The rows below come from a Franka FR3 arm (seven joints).
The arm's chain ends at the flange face. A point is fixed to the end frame.
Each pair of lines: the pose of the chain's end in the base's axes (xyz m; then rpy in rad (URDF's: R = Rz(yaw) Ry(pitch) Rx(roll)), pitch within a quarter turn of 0, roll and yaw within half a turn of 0), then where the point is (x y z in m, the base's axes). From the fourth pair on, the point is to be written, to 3 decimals.
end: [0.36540 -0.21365 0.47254 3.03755 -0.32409 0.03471]
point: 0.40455 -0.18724 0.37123
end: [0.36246 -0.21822 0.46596 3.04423 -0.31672 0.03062]
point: 0.40090 -0.19127 0.36452
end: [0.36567 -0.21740 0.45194 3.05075 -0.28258 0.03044]
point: 0.40056 -0.18985 0.34938
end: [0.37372 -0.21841 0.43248 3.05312 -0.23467 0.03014]
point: 0.404 -0.191 0.328
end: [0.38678 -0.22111 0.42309 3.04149 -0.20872 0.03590]
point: 0.414 -0.195 0.318
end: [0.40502 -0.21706 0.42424 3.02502 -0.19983 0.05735]
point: 0.431 -0.192 0.318
